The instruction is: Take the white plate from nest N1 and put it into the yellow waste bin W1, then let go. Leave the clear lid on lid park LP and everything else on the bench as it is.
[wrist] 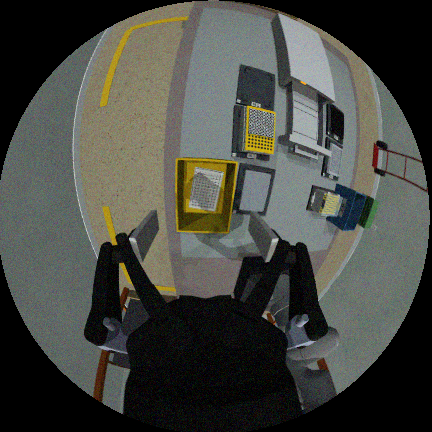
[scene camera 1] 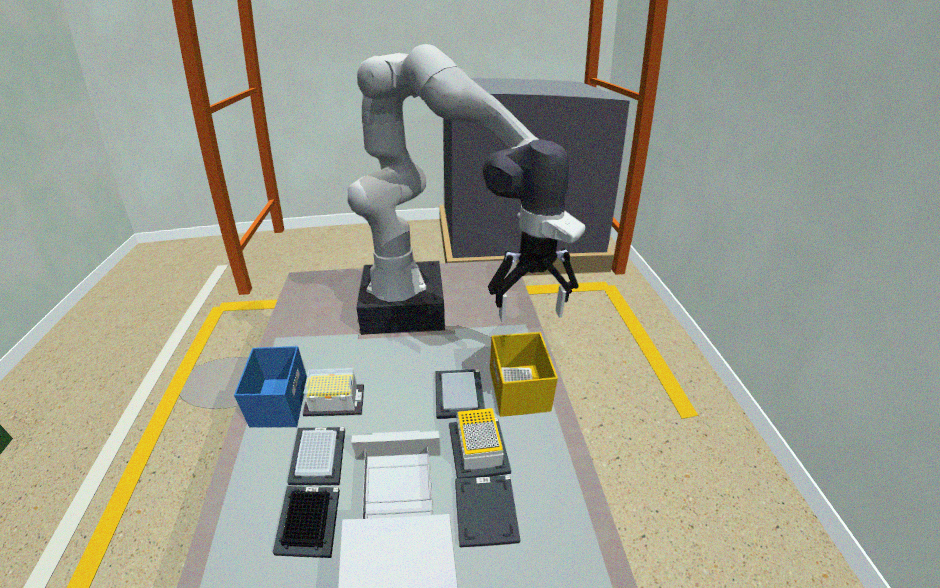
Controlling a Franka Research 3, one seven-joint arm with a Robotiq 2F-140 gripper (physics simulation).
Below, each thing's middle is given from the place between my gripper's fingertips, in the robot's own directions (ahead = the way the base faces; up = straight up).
Scene:
I see my gripper 1 cm past the clear lid (scene camera 1: 459, 392), 16 cm to the left of it and 24 cm above it. Also, from my hand: yellow-topped tip box (scene camera 1: 480, 444) (17 cm ahead, 13 cm to the right, 21 cm below); black plate (scene camera 1: 305, 523) (36 cm ahead, 51 cm to the right, 23 cm below); drawer (wrist: 304, 129) (31 cm ahead, 32 cm to the right, 21 cm below).

